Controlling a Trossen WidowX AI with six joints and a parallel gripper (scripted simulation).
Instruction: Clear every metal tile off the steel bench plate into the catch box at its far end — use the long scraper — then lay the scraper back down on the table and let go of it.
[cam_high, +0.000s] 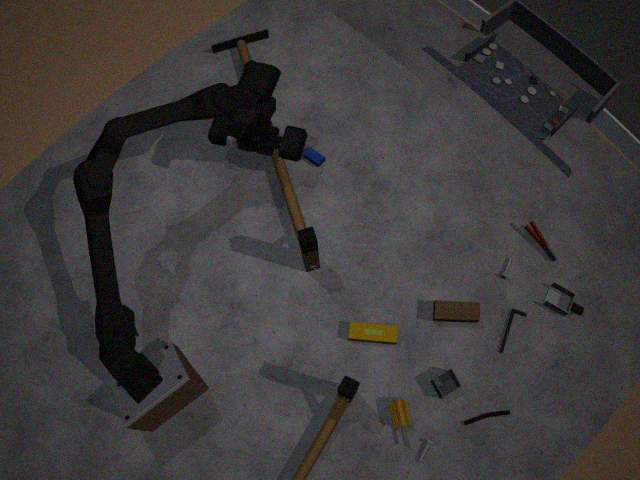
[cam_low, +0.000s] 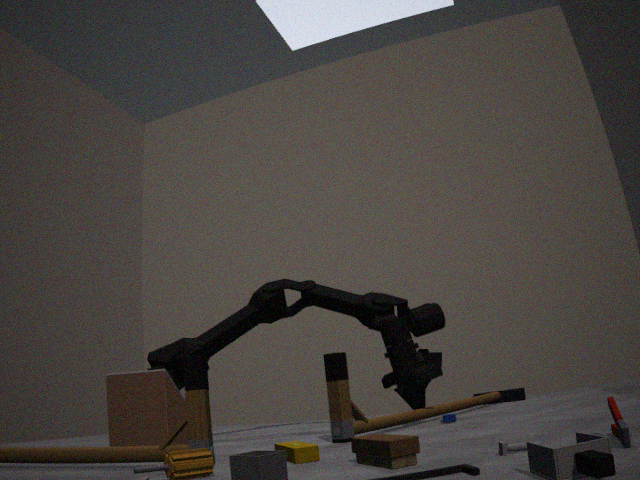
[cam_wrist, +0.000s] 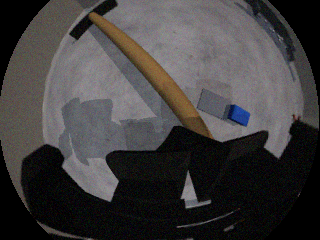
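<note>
Now: the long scraper 5 cm above my gripper tip, 3 cm ahead of it and 1 cm to the left of it. Also, from my gripper tip: grey box: 57 cm to the right, 14 cm behind; yellow-handled tool: 55 cm to the right, 24 cm behind; yellow block: 41 cm to the right, 15 cm behind.
</note>
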